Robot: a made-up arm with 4 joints. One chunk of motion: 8 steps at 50 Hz.
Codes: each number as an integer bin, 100 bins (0 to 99) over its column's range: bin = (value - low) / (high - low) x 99, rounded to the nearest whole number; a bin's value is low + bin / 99 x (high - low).
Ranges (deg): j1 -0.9..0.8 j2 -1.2..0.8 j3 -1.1..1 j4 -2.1..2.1
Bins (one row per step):
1: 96 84 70 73
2: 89 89 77 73
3: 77 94 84 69
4: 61 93 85 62
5: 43 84 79 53
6: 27 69 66 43
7: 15 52 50 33
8: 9 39 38 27
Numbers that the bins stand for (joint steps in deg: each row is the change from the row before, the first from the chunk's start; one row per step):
1: 0.748 0.497 0.385 0.997
2: 0.628 0.598 0.533 0.997
3: 0.422 0.699 0.682 0.827
4: 0.147 0.679 0.703 0.530
5: -0.162 0.497 0.576 0.148
6: -0.436 0.194 0.300 -0.276
7: -0.642 -0.149 -0.039 -0.700
8: -0.745 -0.412 -0.294 -0.955

